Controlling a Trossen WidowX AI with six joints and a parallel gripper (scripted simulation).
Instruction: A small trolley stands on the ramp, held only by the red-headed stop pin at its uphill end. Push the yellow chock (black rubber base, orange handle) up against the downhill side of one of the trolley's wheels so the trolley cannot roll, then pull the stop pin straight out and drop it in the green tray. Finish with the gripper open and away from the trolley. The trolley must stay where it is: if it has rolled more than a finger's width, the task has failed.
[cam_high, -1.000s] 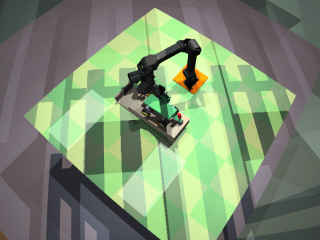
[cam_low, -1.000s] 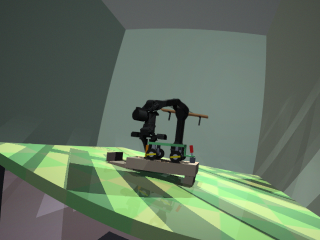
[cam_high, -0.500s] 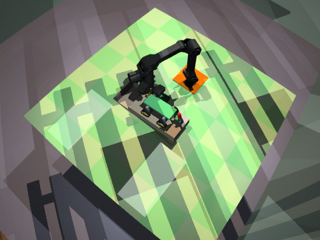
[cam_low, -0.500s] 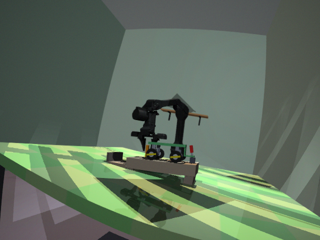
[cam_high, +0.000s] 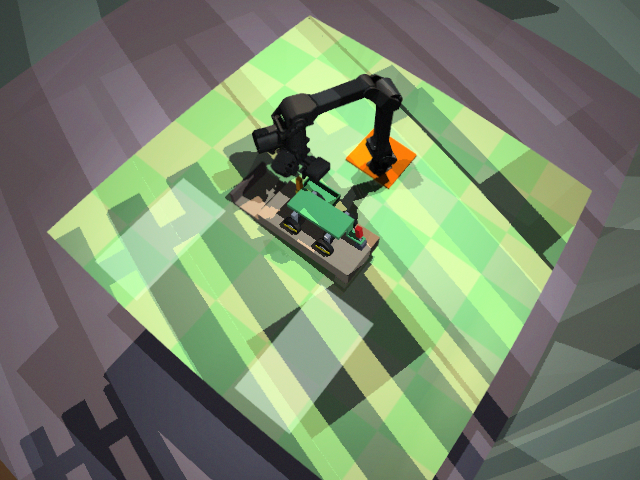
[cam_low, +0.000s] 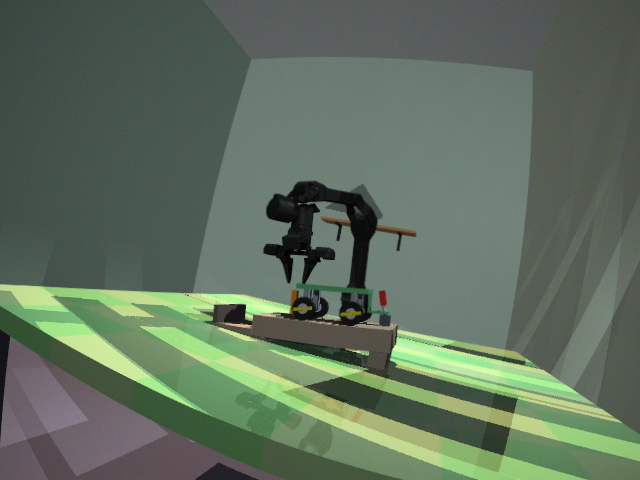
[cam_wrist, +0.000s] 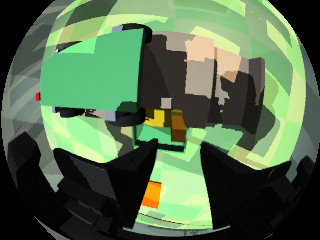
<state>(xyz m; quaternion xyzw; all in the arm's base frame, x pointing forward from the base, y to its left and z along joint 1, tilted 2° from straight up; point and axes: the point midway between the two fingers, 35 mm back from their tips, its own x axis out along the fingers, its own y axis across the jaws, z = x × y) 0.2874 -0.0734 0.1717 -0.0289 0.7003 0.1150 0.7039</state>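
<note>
Now: gripper tip 25 cm to the right of the red-headed stop pin, 1 cm past it and 1 cm above it. Round my gripper tip: green-decked trolley 14 cm to the left, 3 cm below, 3 cm ahead; yellow chock 6 cm below, 3 cm to the left; ramp 13 cm to the left, 9 cm below, 3 cm ahead.
</note>
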